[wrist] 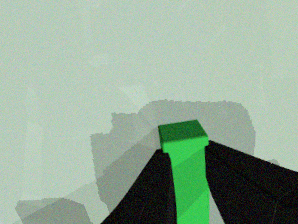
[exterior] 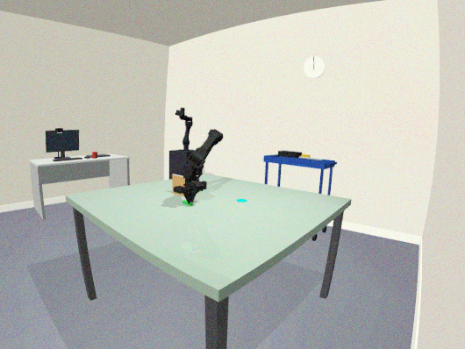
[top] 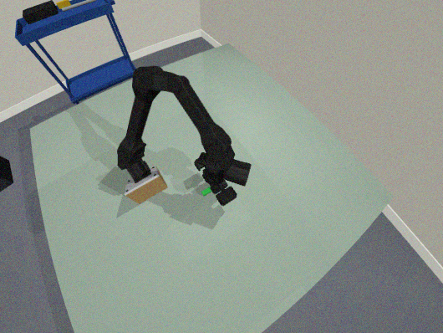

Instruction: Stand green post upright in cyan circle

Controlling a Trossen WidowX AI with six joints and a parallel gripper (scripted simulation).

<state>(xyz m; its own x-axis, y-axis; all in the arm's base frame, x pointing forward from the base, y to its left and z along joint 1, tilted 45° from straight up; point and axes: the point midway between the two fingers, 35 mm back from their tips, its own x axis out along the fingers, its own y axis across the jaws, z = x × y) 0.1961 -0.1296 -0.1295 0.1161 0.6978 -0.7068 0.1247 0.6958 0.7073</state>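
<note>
Now: gripper tip 27 cm to the right of the cyan circle, 15 cm short of it and 1 cm above it. Also, from my gripper tip: green post 2 cm behind.
</note>
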